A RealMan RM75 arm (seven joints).
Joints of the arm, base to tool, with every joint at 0 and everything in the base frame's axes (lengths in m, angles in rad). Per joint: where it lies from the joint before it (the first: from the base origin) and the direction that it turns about. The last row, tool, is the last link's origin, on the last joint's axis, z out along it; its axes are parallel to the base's.
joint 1: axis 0 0 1 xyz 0.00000 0.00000 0.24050
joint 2: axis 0 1 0 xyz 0.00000 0.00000 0.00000
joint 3: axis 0 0 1 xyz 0.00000 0.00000 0.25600
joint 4: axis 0 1 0 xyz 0.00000 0.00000 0.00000
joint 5: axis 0 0 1 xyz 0.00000 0.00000 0.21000
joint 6: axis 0 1 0 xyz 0.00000 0.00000 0.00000
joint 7: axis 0 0 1 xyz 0.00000 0.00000 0.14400
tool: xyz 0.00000 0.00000 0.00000
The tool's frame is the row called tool.
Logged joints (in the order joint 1, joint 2, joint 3, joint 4, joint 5, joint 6, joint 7), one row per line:
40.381 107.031 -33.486 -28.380 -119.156 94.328 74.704
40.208 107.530 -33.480 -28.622 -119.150 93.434 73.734
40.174 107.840 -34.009 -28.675 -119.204 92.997 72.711
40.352 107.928 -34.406 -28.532 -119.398 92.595 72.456
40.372 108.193 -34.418 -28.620 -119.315 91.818 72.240
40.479 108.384 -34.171 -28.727 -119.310 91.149 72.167
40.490 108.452 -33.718 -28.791 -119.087 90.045 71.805
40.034 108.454 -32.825 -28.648 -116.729 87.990 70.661
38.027 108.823 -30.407 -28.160 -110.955 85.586 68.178
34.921 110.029 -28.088 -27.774 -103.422 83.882 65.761
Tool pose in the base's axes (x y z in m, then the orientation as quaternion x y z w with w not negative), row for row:
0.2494 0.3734 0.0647 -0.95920 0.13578 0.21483 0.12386
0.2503 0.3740 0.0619 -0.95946 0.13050 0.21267 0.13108
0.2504 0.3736 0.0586 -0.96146 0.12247 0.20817 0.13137
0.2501 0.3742 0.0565 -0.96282 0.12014 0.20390 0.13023
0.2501 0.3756 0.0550 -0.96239 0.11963 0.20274 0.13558
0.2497 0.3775 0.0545 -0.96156 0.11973 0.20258 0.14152
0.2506 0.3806 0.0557 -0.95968 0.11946 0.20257 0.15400
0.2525 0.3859 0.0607 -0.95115 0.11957 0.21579 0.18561
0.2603 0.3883 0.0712 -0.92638 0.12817 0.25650 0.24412
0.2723 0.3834 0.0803 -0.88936 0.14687 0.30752 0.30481
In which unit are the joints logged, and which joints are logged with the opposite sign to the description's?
The joints are logged in degrees. Opposite sign: joint 6.
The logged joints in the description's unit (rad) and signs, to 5 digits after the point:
0.70478 1.86804 -0.58444 -0.49532 -2.07966 -1.64633 1.30383
0.70176 1.87675 -0.58434 -0.49955 -2.07956 -1.63073 1.28690
0.70117 1.88216 -0.59357 -0.50047 -2.08050 -1.62310 1.26905
0.70428 1.88370 -0.60050 -0.49798 -2.08389 -1.61609 1.26460
0.70462 1.88832 -0.60071 -0.49951 -2.08244 -1.60253 1.26083
0.70649 1.89166 -0.59640 -0.50138 -2.08235 -1.59085 1.25955
0.70668 1.89284 -0.58849 -0.50250 -2.07846 -1.57158 1.25323
0.69873 1.89288 -0.57290 -0.50000 -2.03731 -1.53572 1.23327
0.66370 1.89932 -0.53070 -0.49148 -1.93653 -1.49376 1.18993
0.60949 1.92037 -0.49023 -0.48475 -1.80505 -1.46402 1.14775

